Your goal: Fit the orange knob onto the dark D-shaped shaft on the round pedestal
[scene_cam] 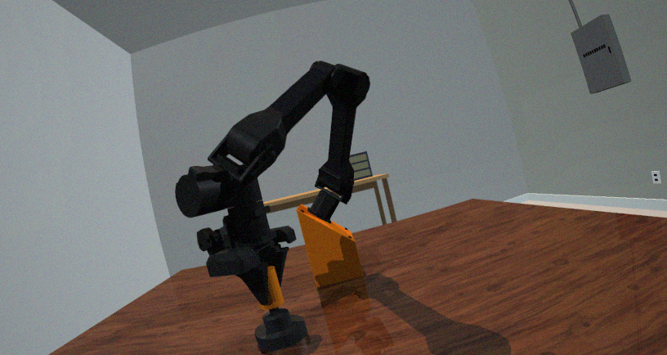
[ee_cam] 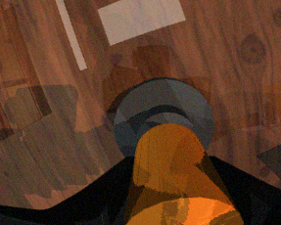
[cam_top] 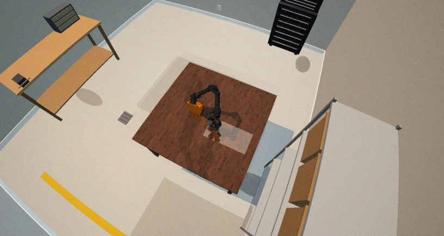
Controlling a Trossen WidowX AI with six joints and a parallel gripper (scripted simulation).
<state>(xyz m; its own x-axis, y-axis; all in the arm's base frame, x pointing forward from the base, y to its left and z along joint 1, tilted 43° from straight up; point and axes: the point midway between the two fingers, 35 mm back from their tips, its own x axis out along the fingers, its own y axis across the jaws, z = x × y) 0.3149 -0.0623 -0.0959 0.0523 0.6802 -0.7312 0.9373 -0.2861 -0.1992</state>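
My gripper tip is 2 cm below the orange knob. The rest, counted from my gripper tip: dark pedestal: 4 cm below.
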